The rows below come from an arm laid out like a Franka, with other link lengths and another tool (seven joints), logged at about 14 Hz.
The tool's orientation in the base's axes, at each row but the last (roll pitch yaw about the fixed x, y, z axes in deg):
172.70 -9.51 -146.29
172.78 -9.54 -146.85
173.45 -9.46 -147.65
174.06 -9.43 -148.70
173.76 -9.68 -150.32
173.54 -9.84 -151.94
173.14 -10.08 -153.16
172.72 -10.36 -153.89
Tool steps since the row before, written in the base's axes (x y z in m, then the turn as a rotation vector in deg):
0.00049 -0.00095 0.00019 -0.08 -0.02 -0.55
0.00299 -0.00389 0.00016 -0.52 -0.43 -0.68
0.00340 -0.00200 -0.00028 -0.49 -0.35 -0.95
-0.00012 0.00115 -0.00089 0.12 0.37 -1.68
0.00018 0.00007 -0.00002 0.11 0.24 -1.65
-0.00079 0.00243 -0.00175 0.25 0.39 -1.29
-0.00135 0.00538 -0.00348 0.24 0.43 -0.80
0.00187 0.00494 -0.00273 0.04 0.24 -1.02
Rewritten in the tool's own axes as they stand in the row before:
0.00015 -0.00103 -0.00030 -0.01 -0.04 0.55
-0.00034 -0.00483 -0.00083 0.55 -0.17 0.77
-0.00182 -0.00348 -0.00042 0.44 -0.15 1.03
-0.00063 0.00096 0.00090 -0.57 0.09 1.63
-0.00019 -0.00003 -0.00002 -0.49 -0.02 1.60
-0.00074 0.00231 0.00192 -0.62 0.09 1.22
-0.00181 0.00499 0.00384 -0.54 0.19 0.74
-0.00428 0.00333 0.00243 -0.32 0.07 1.00

